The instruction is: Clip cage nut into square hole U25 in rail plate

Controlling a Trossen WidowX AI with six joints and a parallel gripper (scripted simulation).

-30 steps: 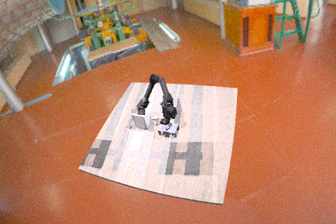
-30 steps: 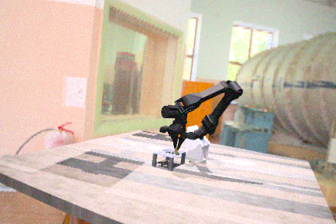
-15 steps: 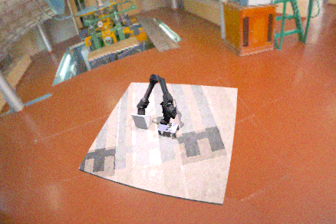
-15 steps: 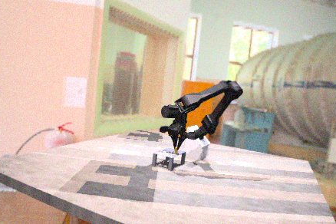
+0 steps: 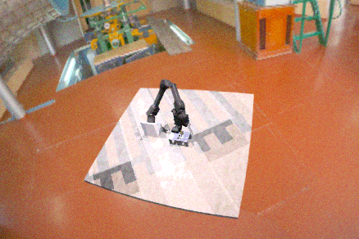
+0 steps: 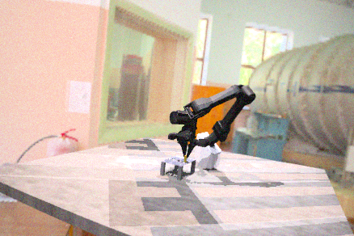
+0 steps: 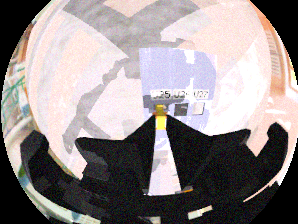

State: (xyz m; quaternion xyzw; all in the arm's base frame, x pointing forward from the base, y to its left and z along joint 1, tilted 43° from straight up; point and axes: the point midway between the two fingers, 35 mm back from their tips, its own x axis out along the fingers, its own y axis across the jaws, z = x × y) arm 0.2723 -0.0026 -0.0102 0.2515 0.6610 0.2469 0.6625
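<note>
My gripper tip is now 1 cm above the small yellow cage nut. From my gripper tip the other things lie so: label 2 cm ahead, 3 cm to the right, 2 cm below.
</note>
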